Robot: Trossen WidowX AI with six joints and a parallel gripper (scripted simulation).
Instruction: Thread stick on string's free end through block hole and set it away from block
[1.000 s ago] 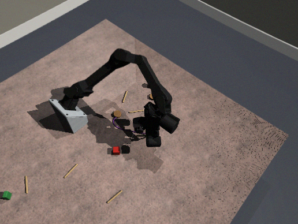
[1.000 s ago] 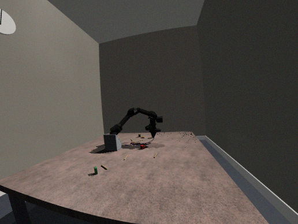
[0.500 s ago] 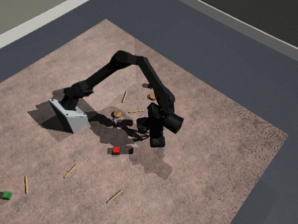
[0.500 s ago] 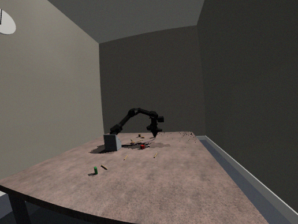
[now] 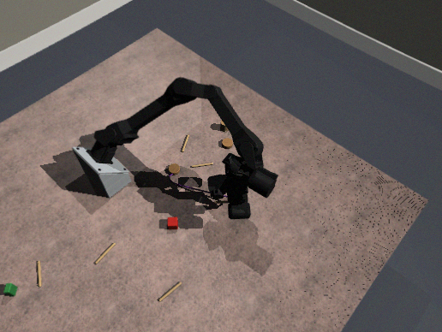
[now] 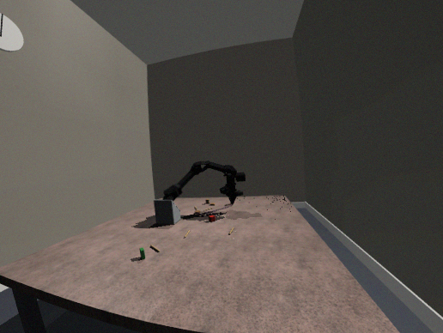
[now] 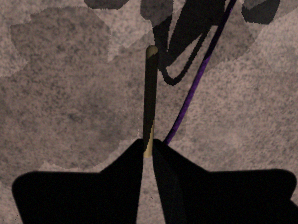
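The small red block lies 180 mm to the right of my gripper tip, 90 mm behind it and 40 mm below it. The rest, counted from my gripper tip: thin wooden stick (10 mm to the right, 10 mm behind); then wooden cylinder (280 mm behind, 200 mm to the left, 40 mm below); then round wooden button (250 mm behind, 50 mm to the right, 50 mm below).
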